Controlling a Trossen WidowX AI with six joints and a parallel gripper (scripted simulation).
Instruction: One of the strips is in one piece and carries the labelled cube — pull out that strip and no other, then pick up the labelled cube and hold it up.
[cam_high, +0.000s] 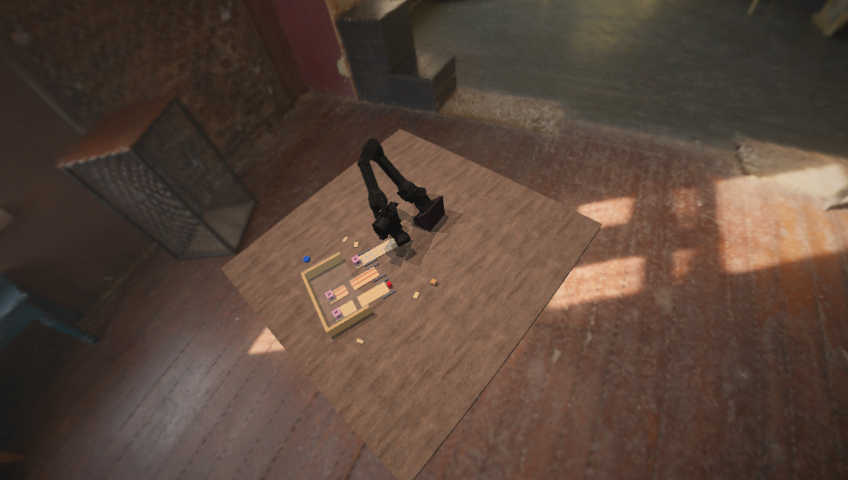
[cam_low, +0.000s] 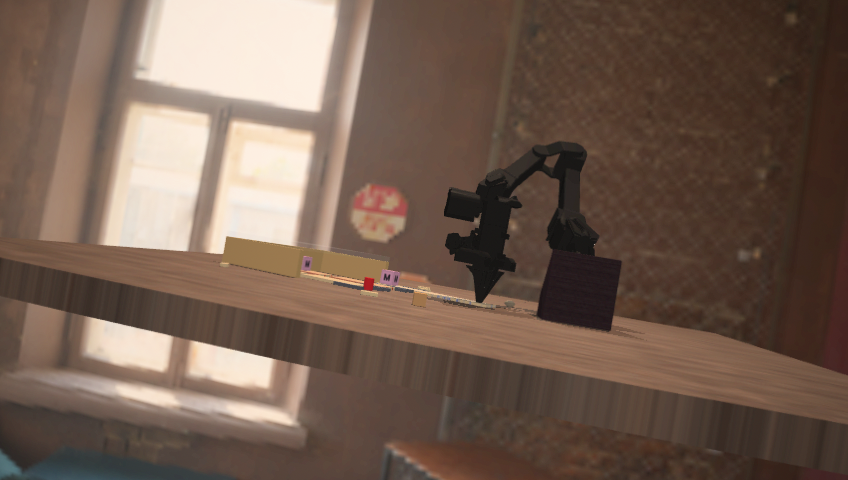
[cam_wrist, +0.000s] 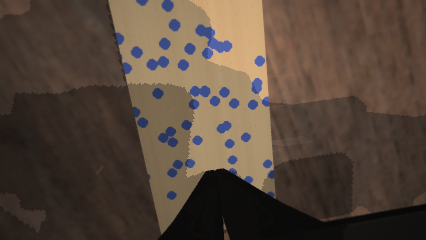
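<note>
My gripper tip is 10 cm short of the blue-dotted strip and 3 cm to the left of it. Also, from my gripper tip: plain strip 27 cm ahead, 10 cm to the left; then red-striped strip 24 cm ahead, 2 cm to the left; then red cylinder 20 cm ahead, 13 cm to the left, 1 cm above.
</note>
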